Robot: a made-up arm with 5 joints.
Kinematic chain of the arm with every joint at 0, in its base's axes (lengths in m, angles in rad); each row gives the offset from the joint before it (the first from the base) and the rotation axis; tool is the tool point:
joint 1: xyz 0 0 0.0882 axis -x
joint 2: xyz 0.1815 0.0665 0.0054 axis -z
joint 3: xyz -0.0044 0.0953 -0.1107 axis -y
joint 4: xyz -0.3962 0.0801 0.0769 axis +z
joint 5: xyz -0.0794 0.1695 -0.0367 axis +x
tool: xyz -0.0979 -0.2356 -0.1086
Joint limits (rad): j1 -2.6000..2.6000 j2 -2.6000..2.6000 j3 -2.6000..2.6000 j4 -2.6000..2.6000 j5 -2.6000..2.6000
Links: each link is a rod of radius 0.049 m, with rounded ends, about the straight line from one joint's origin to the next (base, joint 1, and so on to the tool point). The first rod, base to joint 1, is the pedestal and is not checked.
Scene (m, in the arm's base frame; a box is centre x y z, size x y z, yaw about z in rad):
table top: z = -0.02
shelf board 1: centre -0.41 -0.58 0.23 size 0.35 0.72 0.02 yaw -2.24
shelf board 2: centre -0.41 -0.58 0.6 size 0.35 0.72 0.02 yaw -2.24
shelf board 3: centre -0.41 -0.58 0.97 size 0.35 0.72 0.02 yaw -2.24
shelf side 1: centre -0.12 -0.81 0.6 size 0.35 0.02 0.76 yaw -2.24
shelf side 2: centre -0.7 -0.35 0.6 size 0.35 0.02 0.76 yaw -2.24
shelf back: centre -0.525 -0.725 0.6 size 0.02 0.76 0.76 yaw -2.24
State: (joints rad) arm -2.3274 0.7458 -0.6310 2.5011 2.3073
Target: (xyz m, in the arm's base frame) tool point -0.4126 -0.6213 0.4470
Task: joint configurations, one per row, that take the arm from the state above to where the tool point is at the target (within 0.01 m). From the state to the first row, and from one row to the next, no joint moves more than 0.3 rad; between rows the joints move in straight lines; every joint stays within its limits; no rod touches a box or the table.
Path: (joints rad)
1: -2.3595 1.0021 -0.4924 2.4535 2.2108
2: -2.3917 1.2584 -0.3538 2.4058 2.1143
3: -2.4333 1.1220 -0.3080 2.1401 2.2114
4: -2.4750 0.9856 -0.2621 1.8743 2.3086
5: -2.5167 0.8492 -0.2163 1.6085 2.4057
6: -2.5583 0.7129 -0.1704 1.3428 2.5029
7: -2.6000 0.5765 -0.1246 1.0770 2.6000

